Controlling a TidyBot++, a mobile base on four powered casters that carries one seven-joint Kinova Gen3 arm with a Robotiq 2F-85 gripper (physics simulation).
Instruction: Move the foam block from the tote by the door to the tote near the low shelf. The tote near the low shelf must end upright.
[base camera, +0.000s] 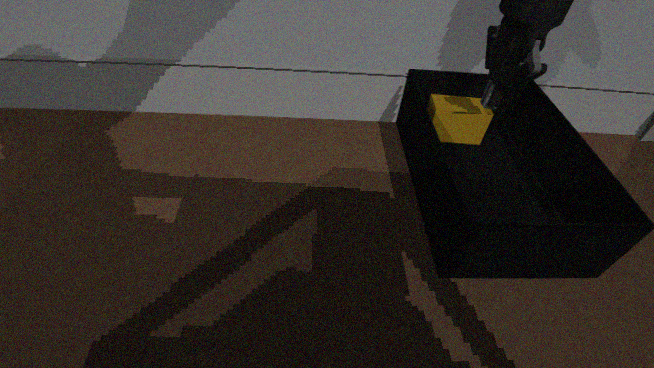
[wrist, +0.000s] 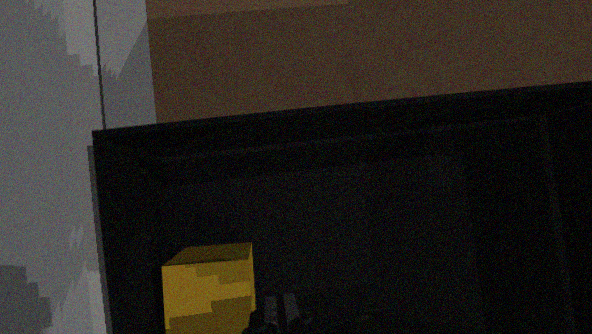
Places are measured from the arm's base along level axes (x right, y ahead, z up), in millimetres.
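Where they show: gripper, fingertip midpoint: (base camera: 487, 106) (wrist: 282, 316).
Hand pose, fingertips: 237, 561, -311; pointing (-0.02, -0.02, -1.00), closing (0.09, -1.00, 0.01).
Note:
Each offset is from my fingertips to the top centre of the thing, as dx, dy, dz. Level surfaces: height alone.
The yellow foam block @[-23, +37, -22] (base camera: 461, 129) (wrist: 200, 292) lies inside a black tote @[-1, -80, +15] (base camera: 515, 252) (wrist: 350, 117), near the end by the wall. The tote stands upright on the floor. The views do not show whether it is the one by the door or the one near the low shelf; no second tote shows. My gripper (base camera: 489, 101) (wrist: 282, 316) is shut with nothing between its fingers. Its fingertips are right beside the block, at its right side in both views. Whether they touch it is hard to tell.
A pale grey wall (base camera: 300, 95) (wrist: 45, 150) with a thin dark line runs behind the tote, close to its far end. The brown floor @[dz -85] (base camera: 240, 150) (wrist: 350, 55) extends beside the tote, with broad dark shadows across it in the base view.

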